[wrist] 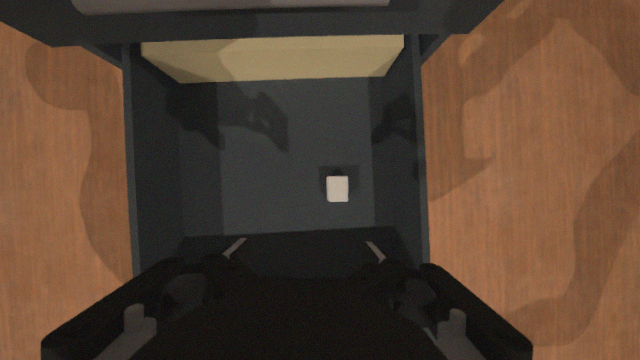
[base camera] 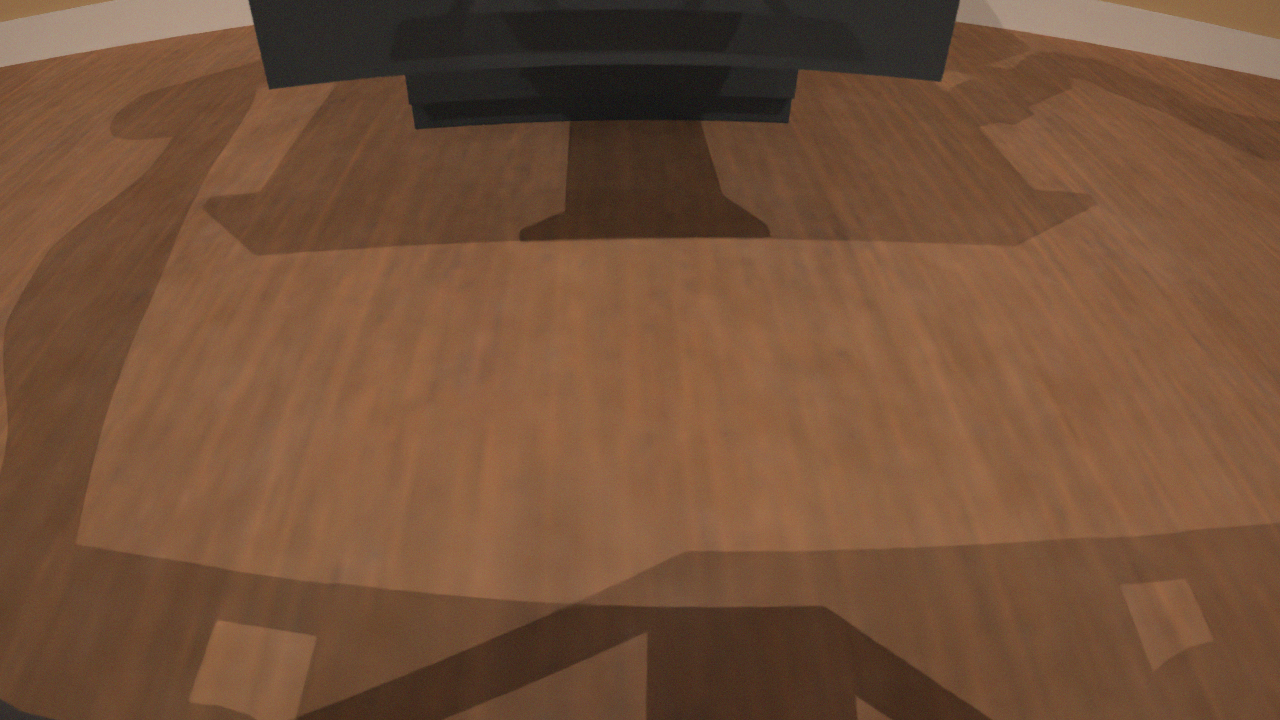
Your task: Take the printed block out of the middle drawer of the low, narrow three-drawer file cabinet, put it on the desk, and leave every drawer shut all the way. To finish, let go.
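Frame: origin at the arm's base, x left, y back, z up, level; metres.
Seen in the pictures: gripper, between the fingertips: (wrist: 306, 252).
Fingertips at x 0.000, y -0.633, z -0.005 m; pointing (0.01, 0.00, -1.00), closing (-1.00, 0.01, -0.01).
Offsets run from my fingertips to a thing's top centre. "*": to the spot under its first point. Level surfaces: height alone.
The middle drawer (wrist: 200, 200) of the dark file cabinet (wrist: 435, 15) (base camera: 604, 89) stands pulled out in the wrist view. A small whitish block @(dy -0.044, dx -0.042, dz -0.146 m) (wrist: 337, 189) lies on the drawer's floor, right of the middle and nearer the front end than the back. Any print on it is too small to make out. My gripper (wrist: 306, 252) is open and empty, above the front end of the drawer, with the block ahead of it and a little to the right. The gripper hides most of the drawer's front. The desk does not show in either view.
A pale yellow board @(* dy -0.222, dx +0.046, dz -0.123 m) (wrist: 280, 60) stands across the back of the drawer. A grey handle bar @(* dy -0.161, dx +0.049, dz +0.035 m) (wrist: 230, 5) crosses the cabinet front above it. Wood floor @(dz -0.392 m) (base camera: 626, 385) (wrist: 525, 150) lies on both sides of the drawer. A white baseboard (base camera: 125, 31) runs behind the cabinet.
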